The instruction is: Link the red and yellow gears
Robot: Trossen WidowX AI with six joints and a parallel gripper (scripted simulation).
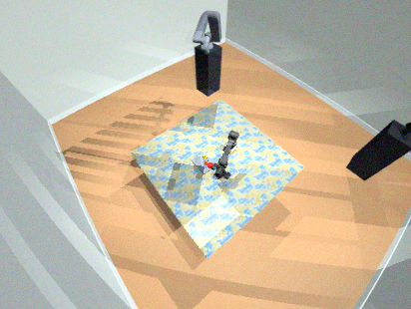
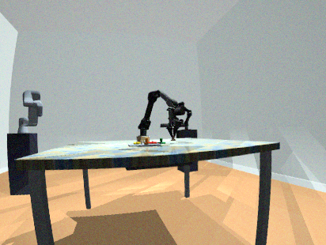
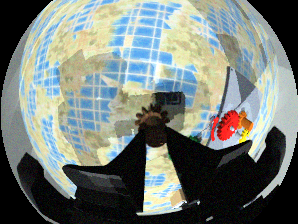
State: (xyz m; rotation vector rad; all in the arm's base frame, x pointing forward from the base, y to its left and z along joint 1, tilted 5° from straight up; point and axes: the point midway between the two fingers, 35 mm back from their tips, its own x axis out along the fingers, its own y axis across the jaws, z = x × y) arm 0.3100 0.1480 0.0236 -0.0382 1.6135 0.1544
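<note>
Now: the orange gear 10 mm behind my gripper tip, 200 mm to the right of it and 20 mm below it. From my gripper tip the other things lie so: green gear 70 mm behind, 70 mm to the right, 30 mm below; then brown gear 10 mm below; then red gear 20 mm behind, 160 mm to the right, 30 mm below.
</note>
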